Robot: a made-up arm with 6 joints. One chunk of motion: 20 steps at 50 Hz.
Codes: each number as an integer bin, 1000 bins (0 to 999) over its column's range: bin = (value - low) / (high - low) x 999, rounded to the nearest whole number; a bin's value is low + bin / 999 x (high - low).
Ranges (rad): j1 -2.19..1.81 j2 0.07..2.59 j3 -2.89..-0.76 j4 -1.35..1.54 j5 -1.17..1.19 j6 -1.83..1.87
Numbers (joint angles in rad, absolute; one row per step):
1: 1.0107 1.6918 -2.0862 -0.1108 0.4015 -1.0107
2: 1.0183 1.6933 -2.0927 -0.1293 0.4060 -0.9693
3: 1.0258 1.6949 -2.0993 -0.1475 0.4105 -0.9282
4: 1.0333 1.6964 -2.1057 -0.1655 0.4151 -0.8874
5: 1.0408 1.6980 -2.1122 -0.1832 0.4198 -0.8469
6: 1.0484 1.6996 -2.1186 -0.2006 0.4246 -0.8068
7: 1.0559 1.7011 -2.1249 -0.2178 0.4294 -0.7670
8: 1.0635 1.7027 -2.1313 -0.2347 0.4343 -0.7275
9: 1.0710 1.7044 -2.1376 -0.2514 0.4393 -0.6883
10: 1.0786 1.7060 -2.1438 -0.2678 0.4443 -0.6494
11: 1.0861 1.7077 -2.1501 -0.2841 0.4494 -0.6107
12: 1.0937 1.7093 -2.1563 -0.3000 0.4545 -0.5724
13: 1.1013 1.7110 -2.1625 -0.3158 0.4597 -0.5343
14: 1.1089 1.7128 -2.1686 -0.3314 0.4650 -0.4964
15: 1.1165 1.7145 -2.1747 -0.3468 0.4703 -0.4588
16: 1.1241 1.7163 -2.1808 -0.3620 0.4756 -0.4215
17: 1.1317 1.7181 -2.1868 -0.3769 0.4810 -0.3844
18: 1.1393 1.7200 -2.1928 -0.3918 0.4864 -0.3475
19: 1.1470 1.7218 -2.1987 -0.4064 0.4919 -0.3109
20: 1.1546 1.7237 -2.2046 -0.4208 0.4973 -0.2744
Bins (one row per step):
1: 799 643 377 428 665 221
2: 801 644 374 422 667 232
3: 803 644 371 416 669 243
4: 805 645 368 409 671 255
5: 807 645 365 403 673 265
6: 809 646 362 397 675 276
7: 811 647 359 391 677 287
8: 813 647 356 386 679 298
9: 814 648 353 380 681 308
10: 816 649 350 374 683 319
11: 818 649 347 368 686 329
12: 820 650 344 363 688 340
13: 822 651 341 357 690 350
14: 824 651 338 352 692 360
15: 826 652 335 347 694 370
16: 828 653 333 342 697 380
17: 830 653 330 336 699 390
18: 831 654 327 331 701 400
19: 833 655 324 326 703 410
20: 835 656 321 321 706 420

